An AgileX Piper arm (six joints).
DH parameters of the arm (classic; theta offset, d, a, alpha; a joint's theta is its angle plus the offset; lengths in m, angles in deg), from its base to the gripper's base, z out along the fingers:
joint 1: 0 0.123 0 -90
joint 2: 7.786 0 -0.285 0
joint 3: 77.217 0 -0.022 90
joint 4: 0 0.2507 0 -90
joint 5: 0 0 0 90
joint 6: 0 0.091 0 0
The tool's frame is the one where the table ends.
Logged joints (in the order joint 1, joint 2, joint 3, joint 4, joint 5, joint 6), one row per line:
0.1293 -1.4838 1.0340 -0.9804 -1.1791 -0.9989
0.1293 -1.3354 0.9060 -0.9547 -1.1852 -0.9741
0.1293 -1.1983 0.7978 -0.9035 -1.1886 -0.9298
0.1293 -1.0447 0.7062 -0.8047 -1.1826 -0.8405
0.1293 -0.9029 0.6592 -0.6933 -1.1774 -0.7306
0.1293 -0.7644 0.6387 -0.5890 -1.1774 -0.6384
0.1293 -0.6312 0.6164 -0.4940 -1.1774 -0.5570
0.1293 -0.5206 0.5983 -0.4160 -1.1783 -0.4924
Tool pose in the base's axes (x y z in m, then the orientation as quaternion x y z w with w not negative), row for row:
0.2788 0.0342 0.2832 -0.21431 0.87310 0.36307 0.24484
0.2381 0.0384 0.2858 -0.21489 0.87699 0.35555 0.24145
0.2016 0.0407 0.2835 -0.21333 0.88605 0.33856 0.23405
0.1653 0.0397 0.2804 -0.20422 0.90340 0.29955 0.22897
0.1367 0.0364 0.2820 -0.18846 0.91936 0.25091 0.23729
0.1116 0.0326 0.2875 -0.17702 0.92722 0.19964 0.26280
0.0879 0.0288 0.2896 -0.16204 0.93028 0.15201 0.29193
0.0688 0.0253 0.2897 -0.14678 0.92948 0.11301 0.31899
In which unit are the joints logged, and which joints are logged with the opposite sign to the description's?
The joints are logged in radians. Opposite sign: joint 1, joint 2, joint 3, joint 4, joint 5.
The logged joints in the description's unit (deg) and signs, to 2 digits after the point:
-7.41 85.02 -59.24 56.17 67.56 -57.23
-7.41 76.51 -51.91 54.70 67.91 -55.81
-7.41 68.66 -45.71 51.77 68.10 -53.27
-7.41 59.86 -40.46 46.11 67.76 -48.16
-7.41 51.73 -37.77 39.72 67.46 -41.86
-7.41 43.80 -36.59 33.75 67.46 -36.58
-7.41 36.17 -35.32 28.30 67.46 -31.91
-7.41 29.83 -34.28 23.84 67.51 -28.21

